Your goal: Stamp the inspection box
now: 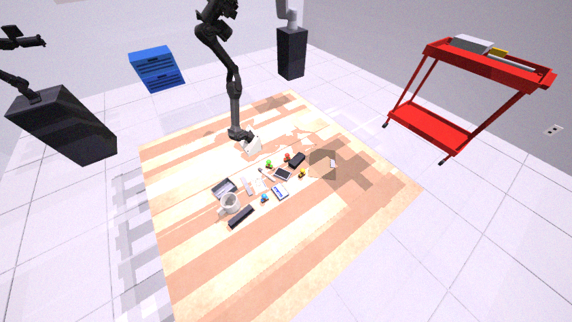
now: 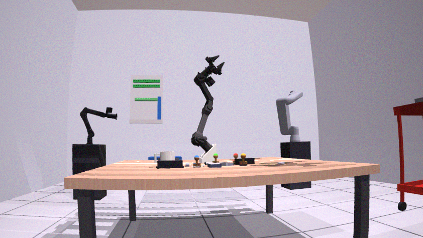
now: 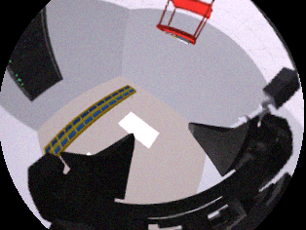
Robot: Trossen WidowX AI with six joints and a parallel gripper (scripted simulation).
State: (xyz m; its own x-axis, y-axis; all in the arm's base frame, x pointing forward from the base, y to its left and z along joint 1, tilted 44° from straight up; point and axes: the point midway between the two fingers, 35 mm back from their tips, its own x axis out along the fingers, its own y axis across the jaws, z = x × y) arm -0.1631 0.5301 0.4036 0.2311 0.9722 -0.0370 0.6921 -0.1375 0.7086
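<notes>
Now: gripper tip 330 mm short of the green-knobbed stamp, 110 mm to the left of it and 760 mm above it. The rest, counted from my gripper tip: red-knobbed stamp: 350 mm ahead, 10 mm to the left, 760 mm below; then yellow-knobbed stamp: 490 mm ahead, 20 mm to the left, 760 mm below; then dark-framed flat pad: 420 mm ahead, 70 mm to the right, 780 mm below.
</notes>
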